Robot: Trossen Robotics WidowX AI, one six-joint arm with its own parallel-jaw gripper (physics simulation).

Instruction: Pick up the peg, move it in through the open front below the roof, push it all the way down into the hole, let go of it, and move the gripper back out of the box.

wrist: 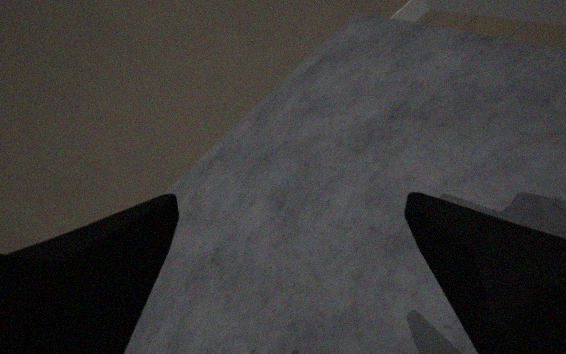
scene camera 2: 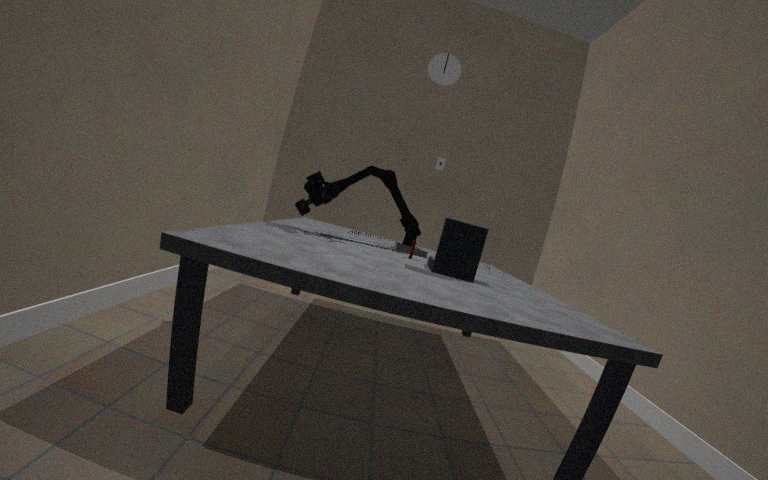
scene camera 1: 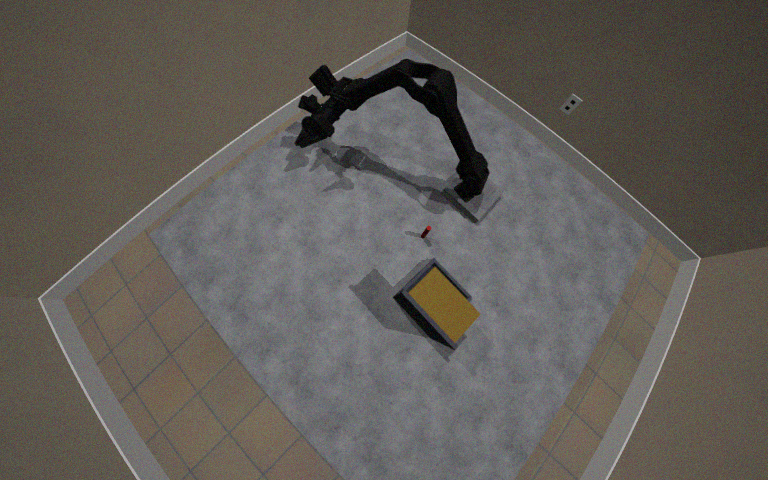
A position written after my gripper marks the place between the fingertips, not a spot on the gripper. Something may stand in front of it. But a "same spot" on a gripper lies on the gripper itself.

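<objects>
My gripper is visible in the wrist view [293,204] and also in scene camera 2 and scene camera 1. On my gripper, [scene camera 2: 328,194] and [scene camera 1: 318,132] are the same spot. On a dark box, [scene camera 2: 460,247] and [scene camera 1: 418,318] are the same spot.
</objects>
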